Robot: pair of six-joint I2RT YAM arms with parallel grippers.
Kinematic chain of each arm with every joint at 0, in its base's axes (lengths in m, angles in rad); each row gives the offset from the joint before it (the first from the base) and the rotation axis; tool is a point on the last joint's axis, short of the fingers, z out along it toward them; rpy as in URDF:
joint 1: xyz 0 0 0.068 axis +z
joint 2: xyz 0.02 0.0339 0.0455 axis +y
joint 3: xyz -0.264 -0.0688 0 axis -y
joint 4: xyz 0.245 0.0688 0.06 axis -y
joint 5: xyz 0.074 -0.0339 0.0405 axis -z
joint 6: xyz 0.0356 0 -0.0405 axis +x
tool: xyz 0 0 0 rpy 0 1.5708 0
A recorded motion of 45 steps. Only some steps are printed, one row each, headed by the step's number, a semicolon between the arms.
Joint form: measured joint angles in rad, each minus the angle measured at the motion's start. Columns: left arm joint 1, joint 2, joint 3, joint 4, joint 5, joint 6; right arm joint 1, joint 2, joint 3, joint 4, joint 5, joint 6.
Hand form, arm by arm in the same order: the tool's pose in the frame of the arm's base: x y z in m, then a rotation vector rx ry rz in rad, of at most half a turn. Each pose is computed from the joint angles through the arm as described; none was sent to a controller.
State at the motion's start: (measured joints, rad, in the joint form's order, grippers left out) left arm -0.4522 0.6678 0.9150 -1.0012 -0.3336 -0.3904; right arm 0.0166 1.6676 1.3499 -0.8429 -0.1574 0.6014
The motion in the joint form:
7: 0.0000 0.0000 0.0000 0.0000 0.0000 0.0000; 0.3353 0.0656 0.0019 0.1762 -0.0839 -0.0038
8: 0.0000 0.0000 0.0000 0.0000 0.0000 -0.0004; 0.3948 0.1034 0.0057 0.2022 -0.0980 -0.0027
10: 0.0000 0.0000 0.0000 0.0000 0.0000 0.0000; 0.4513 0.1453 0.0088 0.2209 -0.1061 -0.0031
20: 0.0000 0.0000 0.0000 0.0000 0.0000 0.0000; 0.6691 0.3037 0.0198 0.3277 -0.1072 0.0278
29: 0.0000 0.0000 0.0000 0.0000 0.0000 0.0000; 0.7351 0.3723 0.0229 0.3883 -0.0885 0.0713
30: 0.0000 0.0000 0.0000 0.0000 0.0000 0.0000; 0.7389 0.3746 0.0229 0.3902 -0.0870 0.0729
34: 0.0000 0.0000 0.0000 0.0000 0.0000 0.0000; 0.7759 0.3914 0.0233 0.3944 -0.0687 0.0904
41: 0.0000 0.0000 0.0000 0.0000 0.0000 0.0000; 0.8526 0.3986 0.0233 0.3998 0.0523 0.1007
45: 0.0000 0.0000 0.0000 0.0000 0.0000 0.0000; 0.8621 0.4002 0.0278 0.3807 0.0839 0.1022
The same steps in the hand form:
7: 0.1077 -0.0393 0.3214 -0.0951 2.2728 -0.0529; 0.3412 0.1344 0.2444 0.2455 2.7077 0.6253
8: 0.1077 -0.0393 0.3214 -0.0956 2.2728 -0.0531; 0.3394 0.1579 0.2339 0.1639 2.7351 0.6564
10: 0.1077 -0.0393 0.3214 -0.0951 2.2728 -0.0529; 0.3361 0.1802 0.2208 0.0880 2.7705 0.6716
20: 0.1077 -0.0393 0.3214 -0.0951 2.2728 -0.0529; 0.3086 0.2645 0.1700 -0.1686 2.8547 0.7045
29: 0.1077 -0.0393 0.3214 -0.0951 2.2728 -0.0529; 0.2980 0.2905 0.1468 -0.1948 2.8729 0.6988
30: 0.1077 -0.0393 0.3214 -0.0951 2.2728 -0.0529; 0.2972 0.2917 0.1459 -0.1975 2.8736 0.6977
34: 0.1077 -0.0393 0.3214 -0.0951 2.2728 -0.0529; 0.2873 0.3028 0.1394 -0.2185 2.8870 0.6760
41: 0.1077 -0.0393 0.3214 -0.0951 2.2728 -0.0529; 0.2672 0.3220 0.1362 -0.2714 2.8433 0.5523
45: 0.1077 -0.0393 0.3214 -0.0951 2.2728 -0.0529; 0.2644 0.3231 0.1358 -0.2719 2.8430 0.5051

